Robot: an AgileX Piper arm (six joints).
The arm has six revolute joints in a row. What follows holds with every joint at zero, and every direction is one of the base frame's. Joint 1 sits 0.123 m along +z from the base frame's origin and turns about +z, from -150 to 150 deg. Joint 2 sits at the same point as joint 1 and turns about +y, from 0 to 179.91 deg. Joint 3 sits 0.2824 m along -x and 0.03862 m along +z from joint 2 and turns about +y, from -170 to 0 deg. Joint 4 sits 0.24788 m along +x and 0.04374 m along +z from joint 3 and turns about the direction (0.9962, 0, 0.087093), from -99.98 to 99.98 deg. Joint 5 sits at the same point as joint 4 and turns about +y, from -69.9 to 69.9 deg. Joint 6 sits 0.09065 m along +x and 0.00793 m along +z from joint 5 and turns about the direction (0.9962, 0, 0.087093), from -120 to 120 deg. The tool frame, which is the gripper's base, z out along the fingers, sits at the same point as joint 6; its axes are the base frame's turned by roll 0, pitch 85.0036 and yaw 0 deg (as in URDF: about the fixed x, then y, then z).
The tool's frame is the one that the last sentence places.
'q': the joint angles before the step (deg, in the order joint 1, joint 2, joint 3, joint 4, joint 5, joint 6). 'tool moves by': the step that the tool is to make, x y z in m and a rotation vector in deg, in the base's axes. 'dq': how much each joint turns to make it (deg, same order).
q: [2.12 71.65 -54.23 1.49 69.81 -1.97]
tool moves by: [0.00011 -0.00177 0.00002 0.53 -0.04 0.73]
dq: [-0.80 0.00 0.00 0.78 -0.01 -1.72]
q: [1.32 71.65 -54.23 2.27 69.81 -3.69]
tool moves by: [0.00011 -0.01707 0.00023 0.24 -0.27 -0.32]
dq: [-5.05 0.00 -0.04 0.94 -0.01 -4.98]
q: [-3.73 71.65 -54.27 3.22 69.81 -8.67]
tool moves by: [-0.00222 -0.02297 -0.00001 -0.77 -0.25 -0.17]
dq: [-6.35 0.00 0.00 0.12 -0.01 -6.28]
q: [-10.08 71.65 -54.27 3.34 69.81 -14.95]
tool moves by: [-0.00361 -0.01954 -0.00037 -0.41 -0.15 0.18]
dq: [-5.60 0.11 0.00 0.45 0.00 -5.94]
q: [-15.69 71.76 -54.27 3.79 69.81 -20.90]
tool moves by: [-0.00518 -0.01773 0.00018 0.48 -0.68 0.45]
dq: [-5.68 0.00 0.00 1.59 0.00 -6.55]
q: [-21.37 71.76 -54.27 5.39 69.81 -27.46]
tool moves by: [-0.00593 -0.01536 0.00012 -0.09 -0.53 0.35]
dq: [-4.85 0.00 0.00 0.89 0.00 -5.46]
